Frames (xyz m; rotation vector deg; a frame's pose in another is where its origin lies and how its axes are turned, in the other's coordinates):
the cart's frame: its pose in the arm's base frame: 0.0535 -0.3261 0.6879 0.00 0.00 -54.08
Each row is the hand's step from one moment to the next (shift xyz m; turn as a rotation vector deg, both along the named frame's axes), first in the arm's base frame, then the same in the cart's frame.
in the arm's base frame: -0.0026 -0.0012 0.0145 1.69 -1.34 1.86
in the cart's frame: -0.0006 -0.0028 0.0145 2.08 0.58 1.86
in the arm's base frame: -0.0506 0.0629 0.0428 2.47 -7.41 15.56
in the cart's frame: -0.0806 -0.0041 0.0428 7.45 -2.35 15.56
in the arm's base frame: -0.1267 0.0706 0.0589 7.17 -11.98 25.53
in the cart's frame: -0.1315 -0.0612 0.0589 13.91 -1.22 25.53
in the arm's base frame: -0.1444 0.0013 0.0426 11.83 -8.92 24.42
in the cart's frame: -0.0858 -0.1162 0.0426 14.16 4.35 24.42
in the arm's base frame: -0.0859 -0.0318 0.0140 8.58 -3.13 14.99
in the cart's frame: -0.0246 -0.0882 0.0140 7.57 5.11 14.99
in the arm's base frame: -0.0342 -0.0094 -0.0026 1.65 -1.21 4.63
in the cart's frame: -0.0125 -0.0332 -0.0026 1.95 0.63 4.63
